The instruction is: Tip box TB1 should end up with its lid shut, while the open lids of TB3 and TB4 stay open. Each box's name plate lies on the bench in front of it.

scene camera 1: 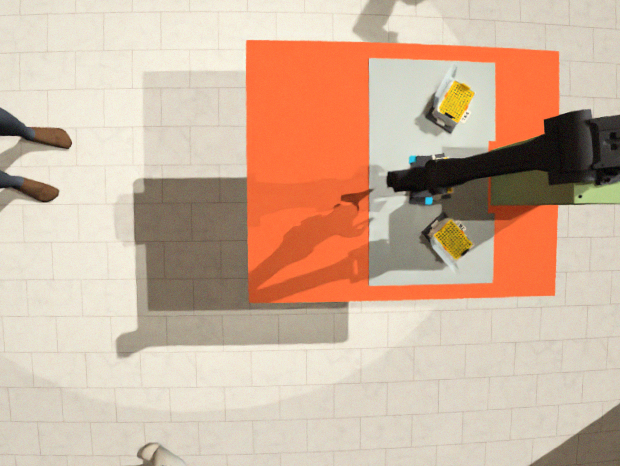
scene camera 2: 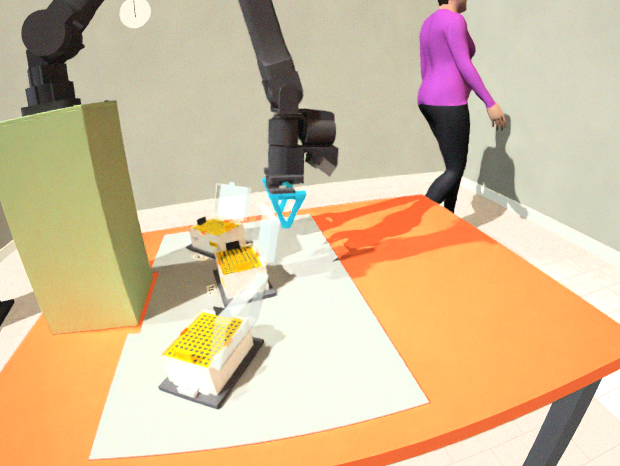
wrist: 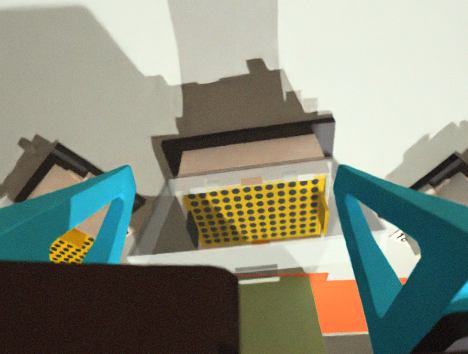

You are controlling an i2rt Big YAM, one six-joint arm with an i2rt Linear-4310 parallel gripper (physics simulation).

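Places are measured from the arm's base along level axes (x ahead, y left, z up), in centimetres.
Pixels of known places: gripper, fingertip midpoint: [scene camera 2: 282, 220] [wrist: 234, 176]; arm's base, origin of the base link: [scene camera 2: 54, 111].
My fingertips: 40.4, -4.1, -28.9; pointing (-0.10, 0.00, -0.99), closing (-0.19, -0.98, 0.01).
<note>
Ahead of a thing's pixels: the offset from my fingertips to its middle, as dx, dy, dz. "*": to the spot under its first point. Level surfaces: height alone.
The middle box, apparently TB1 [scene camera 1: 450, 190] [scene camera 2: 240, 273] [wrist: 260, 212], holds a yellow perforated rack; its clear lid {-4.0, -0.3, -1.4} [scene camera 2: 269, 238] [wrist: 200, 257] stands open and raised. Its plate {* -17.2, +0.5, -11.9} [scene camera 2: 210, 289] is too small to read. The box taken as TB3 [scene camera 1: 453, 239] [scene camera 2: 218, 238] [wrist: 55, 182] and the one taken as TB4 {-21.0, -23.2, -5.6} [scene camera 1: 456, 101] [scene camera 2: 208, 345] [wrist: 450, 187] flank it, lids open. My gripper [scene camera 1: 420, 180] [scene camera 2: 286, 225] [wrist: 234, 176] is open and empty, its cyan fingers wide apart. It hangs above the bench beside the middle lid, on the side away from the pedestal. Contact with the lid is not visible.
The boxes stand on a pale grey mat {dz -12.1} [scene camera 1: 395, 105] [scene camera 2: 320, 395] on the orange bench {dz -12.4} [scene camera 1: 305, 115] [scene camera 2: 451, 320]. The green pedestal [scene camera 1: 531, 190] [scene camera 2: 55, 225] rises close beside the mat. The black arm hides much of the middle box from above. A person [scene camera 2: 446, 65] stands beyond the bench.
</note>
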